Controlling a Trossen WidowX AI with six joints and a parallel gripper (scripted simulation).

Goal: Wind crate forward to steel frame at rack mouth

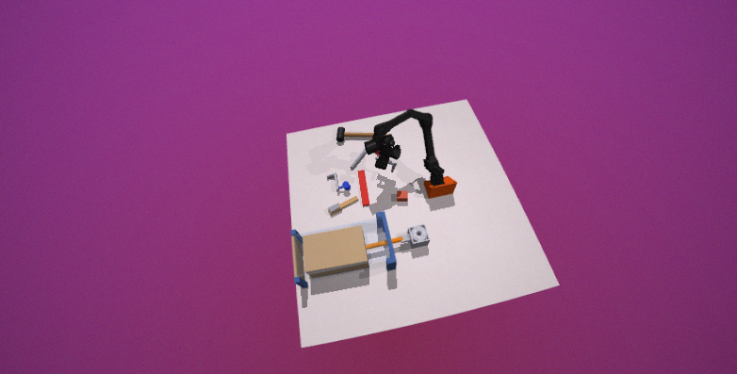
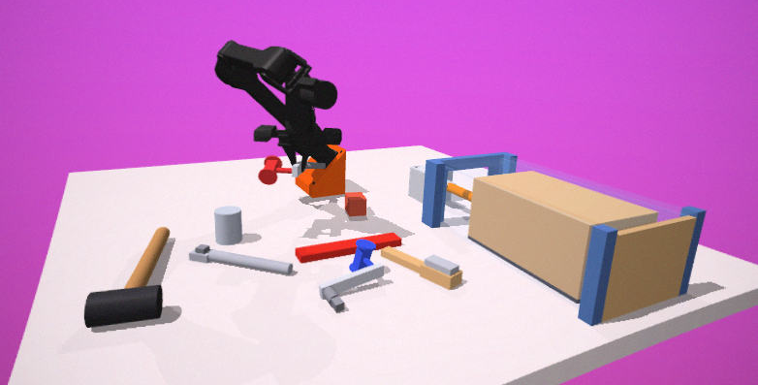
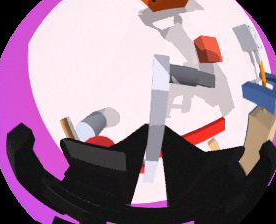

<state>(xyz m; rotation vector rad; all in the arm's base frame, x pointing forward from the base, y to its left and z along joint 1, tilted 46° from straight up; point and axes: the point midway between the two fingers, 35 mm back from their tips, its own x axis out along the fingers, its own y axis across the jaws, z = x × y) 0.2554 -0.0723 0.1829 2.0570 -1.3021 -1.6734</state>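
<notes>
My gripper tip is now 6 cm to the left of the red knob, 2 cm short of it and 1 cm below it. Round my gripper tip: red-knobbed crank: 1 cm to the right, 1 cm above; then red bar: 15 cm ahead, 13 cm below, 6 cm to the left; then blue knob: 26 cm ahead, 11 cm below, 4 cm to the left.
</notes>
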